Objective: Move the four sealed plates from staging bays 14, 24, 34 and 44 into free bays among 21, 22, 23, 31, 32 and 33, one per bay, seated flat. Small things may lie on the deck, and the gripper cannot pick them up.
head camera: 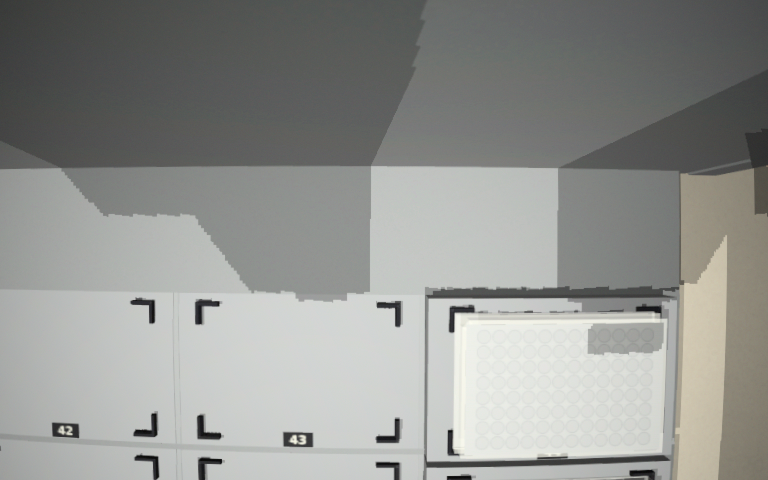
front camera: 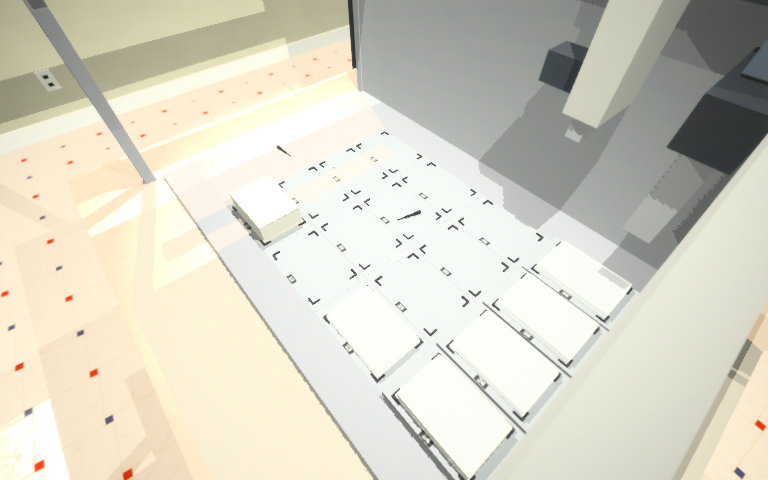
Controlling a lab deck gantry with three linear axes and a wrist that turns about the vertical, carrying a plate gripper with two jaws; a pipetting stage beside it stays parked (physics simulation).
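Places are measured from the robot's base along level axes (x right, y down, z ahead), in metres.
Pixels of known places: gripper, between the fingertips: (front camera: 653,215); robot's base, origin of its link: (front camera: 234,207).
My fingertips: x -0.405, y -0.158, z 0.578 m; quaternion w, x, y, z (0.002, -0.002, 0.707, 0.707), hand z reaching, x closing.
For each thing: its middle in the pictures, then the offset to it from my fingertips.
- bay 14's plate, middle of its body: (front camera: 452,411) dx +0.362, dy +0.137, dz -0.022 m
- bay 24's plate, middle of its body: (front camera: 503,358) dx +0.255, dy +0.137, dz -0.022 m
- bay 34's plate, middle of its body: (front camera: 545,314) dx +0.148, dy +0.137, dz -0.022 m
- bay 44's plate, middle of its body: (head camera: 560,384) (front camera: 582,276) dx +0.041, dy +0.137, dz -0.022 m
- small dark pointed item, middle of its body: (front camera: 409,215) dx +0.152, dy +0.155, dz -0.326 m
- small pale item, middle of its body: (front camera: 396,256) dx +0.237, dy +0.158, dz -0.268 m
- tall white block, middle of its body: (front camera: 266,207) dx +0.362, dy +0.137, dz -0.514 m
- white plate, middle of its body: (front camera: 372,327) dx +0.362, dy +0.151, dz -0.186 m
- dark item, middle of its body: (front camera: 284,151) dx +0.232, dy +0.155, dz -0.674 m
In the front view, sealed white plates lie flat in the right-hand staging column: bay 14's plate (front camera: 453,416) nearest, bay 24's plate (front camera: 504,363), bay 34's plate (front camera: 547,318), and bay 44's plate (front camera: 580,277) (head camera: 566,390) at the back. In the head view, bay 44's plate is at lower right, with round wells showing through its top. Bays 21, 22, 23, 31 and 33 hold no plate. A small dark pointed item (front camera: 409,215) lies in bay 32. A small pale item (front camera: 396,256) lies near the border of bays 22 and 23. The gripper's jaws do not show.
A tall white block (front camera: 266,209) stands in bay 11. A white plate (front camera: 373,333) lies in bay 13. Another dark item (front camera: 283,151) lies left of the bays. A beige column (front camera: 620,67) and a dark box (front camera: 719,130) hang at upper right.
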